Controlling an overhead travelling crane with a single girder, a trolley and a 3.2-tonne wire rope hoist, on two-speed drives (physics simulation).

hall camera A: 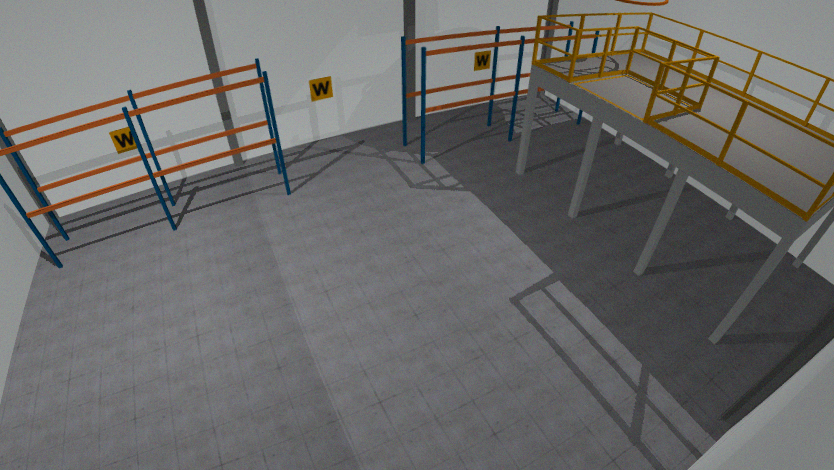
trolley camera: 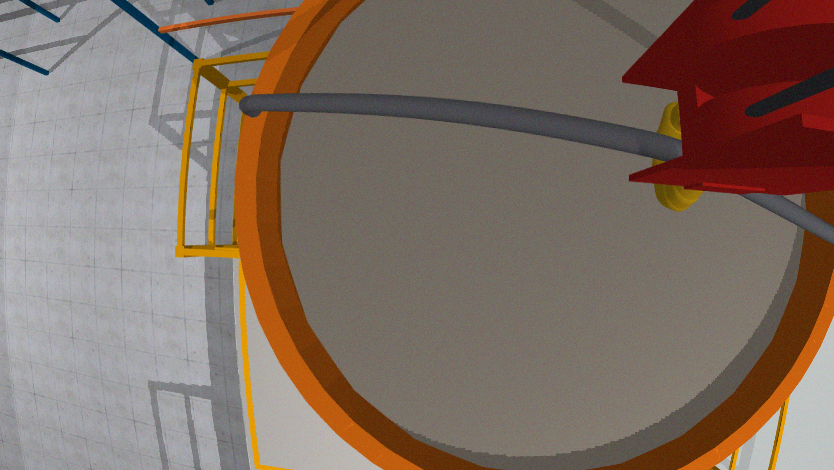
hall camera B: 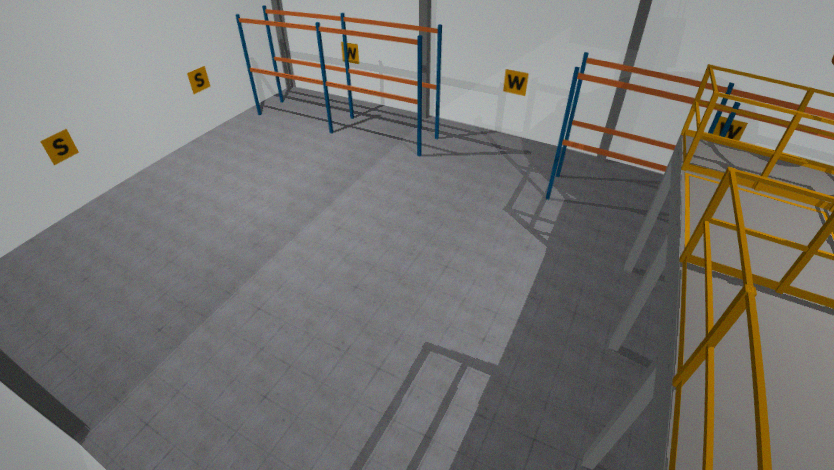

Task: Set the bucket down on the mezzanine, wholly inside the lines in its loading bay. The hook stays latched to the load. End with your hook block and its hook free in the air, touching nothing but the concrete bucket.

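The orange concrete bucket (trolley camera: 247, 204) (hall camera A: 641, 2) hangs in the air above the mezzanine (hall camera A: 618, 116) (hall camera B: 805, 361) (trolley camera: 291, 397). In hall camera A a thin arc of it shows at the top edge, above the railings. In the trolley camera its wide rim fills much of the view, with a grey bail (trolley camera: 466, 113) across it. My yellow hook (trolley camera: 677, 195), under the red hook block (trolley camera: 758, 134), is latched on the bail. The block partly hides it. Yellow bay lines (trolley camera: 247, 350) (hall camera B: 686, 210) mark the deck; the bucket hides part of them in the trolley camera.
Yellow railings (hall camera A: 754, 72) (hall camera B: 757, 373) (trolley camera: 185, 186) stand along the mezzanine, and one railing corner shows close beside the bucket's left rim in the trolley camera. Blue and orange racks (hall camera A: 423, 134) (hall camera B: 419, 99) stand along the W wall.
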